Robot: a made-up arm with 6 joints.
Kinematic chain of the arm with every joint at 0, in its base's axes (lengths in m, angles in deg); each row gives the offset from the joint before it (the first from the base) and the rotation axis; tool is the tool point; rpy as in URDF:
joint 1: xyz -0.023 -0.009 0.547 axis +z
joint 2: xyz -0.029 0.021 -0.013 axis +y
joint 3: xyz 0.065 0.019 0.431 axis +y
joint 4: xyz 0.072 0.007 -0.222 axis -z
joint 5: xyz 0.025 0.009 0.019 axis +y
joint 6: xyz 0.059 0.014 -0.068 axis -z
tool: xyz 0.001 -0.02 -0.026 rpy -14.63 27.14 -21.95
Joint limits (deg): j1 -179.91..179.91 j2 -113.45..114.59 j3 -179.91..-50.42 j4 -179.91..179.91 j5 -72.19..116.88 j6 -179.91..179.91
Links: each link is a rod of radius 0.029 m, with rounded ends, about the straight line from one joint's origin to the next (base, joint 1, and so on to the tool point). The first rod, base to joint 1, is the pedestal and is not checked.
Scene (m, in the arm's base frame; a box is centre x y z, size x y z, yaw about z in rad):
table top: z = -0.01
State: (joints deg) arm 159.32 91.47 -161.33 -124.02 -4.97 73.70
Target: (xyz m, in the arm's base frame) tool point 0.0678 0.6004 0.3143
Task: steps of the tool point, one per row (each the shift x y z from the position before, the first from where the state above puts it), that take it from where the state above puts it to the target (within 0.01 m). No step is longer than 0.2 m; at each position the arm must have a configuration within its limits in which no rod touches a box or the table.
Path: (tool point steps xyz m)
1: 0.0646 0.1578 -0.0125
2: 0.1019 0.1343 -0.0115
3: 0.1312 0.1020 -0.0107
4: 0.1506 0.0636 -0.0095
5: 0.1589 0.0223 -0.0081
6: 0.1559 -0.0192 -0.0068

